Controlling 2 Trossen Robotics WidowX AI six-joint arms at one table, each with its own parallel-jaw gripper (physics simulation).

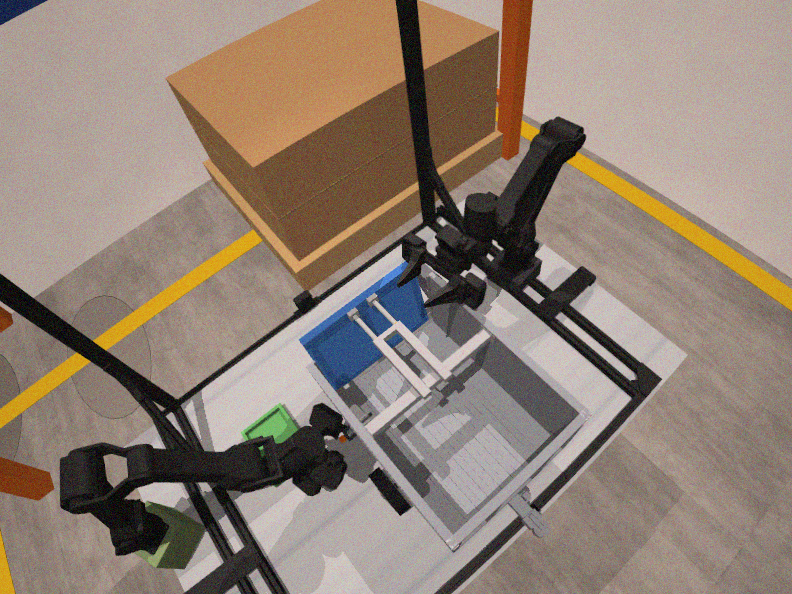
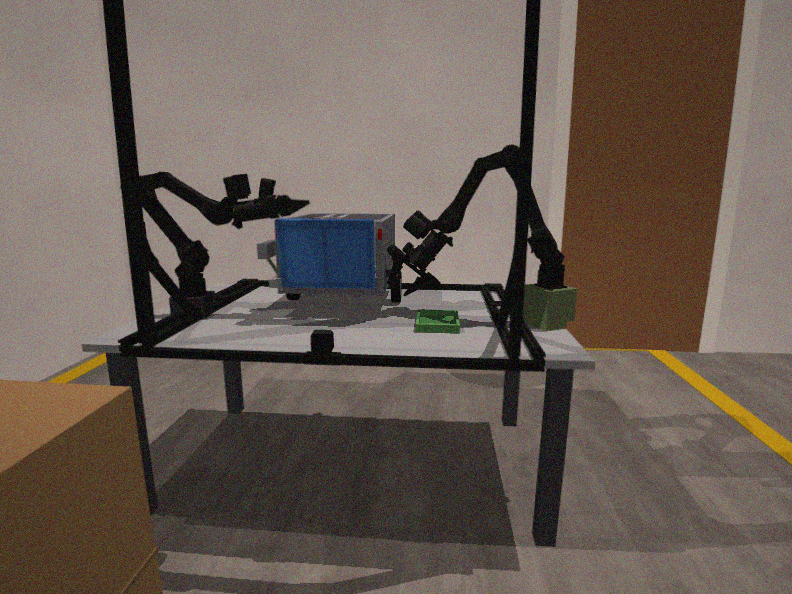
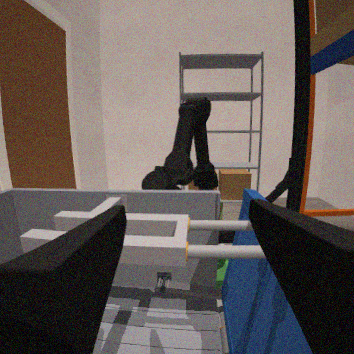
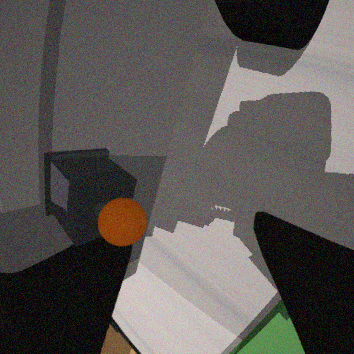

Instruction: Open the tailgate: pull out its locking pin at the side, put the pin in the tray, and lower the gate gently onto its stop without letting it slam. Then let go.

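Where they show: left gripper, fingertip midpoint: (image 1: 410, 295) (image 2: 307, 202) (image 3: 187, 210); right gripper, fingertip midpoint: (image 1: 342, 439) (image 2: 395, 289) (image 4: 194, 221); left arm's base, origin of the base link: (image 1: 515, 262) (image 2: 192, 294); right arm's base, origin of the base link: (image 1: 150, 533) (image 2: 550, 286).
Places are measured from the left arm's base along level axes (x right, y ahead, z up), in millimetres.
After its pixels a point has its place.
Observation:
The blue tailgate (image 1: 339, 355) @[x 78, y 497, z 132 mm] (image 2: 326, 253) @[x 86, y 414, z 132 mm] (image 3: 260, 305) @[x 70, y 403, z 148 mm] stands upright at the end of the grey bed. The locking pin's orange ball head (image 1: 343, 438) @[x -29, y 604, z 62 mm] (image 4: 122, 221) @[x -31, y 610, z 59 mm] sticks out from a dark block on the bed's side; its shaft is hidden. My right gripper (image 2: 399, 271) (image 4: 194, 221) @[x -10, y 606, z 10 mm] is open beside the pin; the head shows close to one fingertip, not centred between the fingers. My left gripper (image 1: 413, 294) @[x -3, y 353, z 268 mm] (image 2: 307, 203) @[x -3, y 353, z 268 mm] (image 3: 187, 210) @[x -3, y 353, z 268 mm] is open and empty at the gate's upper corner, one finger towards each side of its top edge. The green tray (image 1: 261, 419) @[x 185, y 711, z -40 mm] (image 2: 437, 329) @[x 192, y 711, z -53 mm] is on the table near my right gripper.
The grey bed (image 1: 534, 378) @[x -249, y 307, z 195 mm] (image 3: 200, 200) @[x 32, y 555, z 204 mm] has high side walls. A white frame (image 1: 409, 345) @[x -46, y 409, z 211 mm] (image 3: 150, 241) @[x -29, y 398, z 225 mm] with two rods reaches over it towards the gate. A black wheel (image 1: 390, 491) @[x -166, y 610, z 40 mm] stands beside the bed on my right arm's side. Black rails (image 2: 358, 359) @[x 367, y 513, z -72 mm] edge the table.

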